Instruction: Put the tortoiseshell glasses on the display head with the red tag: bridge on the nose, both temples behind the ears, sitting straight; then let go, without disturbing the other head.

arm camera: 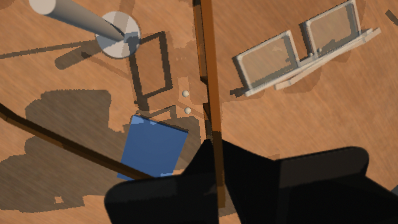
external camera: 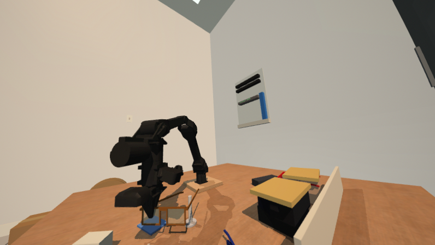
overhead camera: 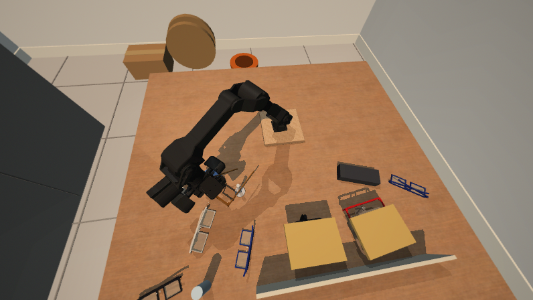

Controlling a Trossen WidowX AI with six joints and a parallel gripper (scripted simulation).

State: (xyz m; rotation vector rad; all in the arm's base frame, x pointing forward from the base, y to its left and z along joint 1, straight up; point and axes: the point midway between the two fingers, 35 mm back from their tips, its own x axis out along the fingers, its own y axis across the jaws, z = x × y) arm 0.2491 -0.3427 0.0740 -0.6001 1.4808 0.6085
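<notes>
The peg stand lies 11 cm to the left of my gripper tip, 4 cm below it and 2 cm ahead of it. Round my gripper tip: blue pad (7 cm behind, 6 cm below, 2 cm to the left); then display head (31 cm to the left, 22 cm ahead); then block (12 cm to the right, 3 cm below, 3 cm behind).
</notes>
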